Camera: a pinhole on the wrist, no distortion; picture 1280 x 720 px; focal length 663.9 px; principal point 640.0 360.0 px. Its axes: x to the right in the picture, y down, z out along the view. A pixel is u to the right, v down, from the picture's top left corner.
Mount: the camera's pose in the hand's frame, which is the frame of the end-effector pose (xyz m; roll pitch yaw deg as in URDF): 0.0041 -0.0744 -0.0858 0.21 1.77 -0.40
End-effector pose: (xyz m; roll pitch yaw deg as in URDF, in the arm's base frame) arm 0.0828 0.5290 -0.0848 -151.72 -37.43 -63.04
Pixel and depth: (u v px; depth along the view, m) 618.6 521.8 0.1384
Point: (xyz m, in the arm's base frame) 0.1463 0.5392 -0.1037
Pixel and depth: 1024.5 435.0 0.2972
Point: 0.3149 0.3719 -0.0999
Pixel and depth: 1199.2 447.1 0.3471
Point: 0.3823 0.2664 -0.0623
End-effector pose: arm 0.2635 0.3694 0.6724 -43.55 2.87 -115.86
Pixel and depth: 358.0 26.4 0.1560
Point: 0.2301 0.4411 0.8326
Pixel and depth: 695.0 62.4 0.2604
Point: 0.2256 0.3369 0.9286
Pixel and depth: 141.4 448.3 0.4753
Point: 0.6455 0.5423 0.9865
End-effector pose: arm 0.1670 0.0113 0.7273 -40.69 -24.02 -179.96
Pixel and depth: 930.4 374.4 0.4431
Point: 0.1003 -0.1662 1.0970
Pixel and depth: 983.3 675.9 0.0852
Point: 0.1289 0.0386 0.7673
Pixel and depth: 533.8 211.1 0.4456
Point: 0.3746 -0.0911 1.0601
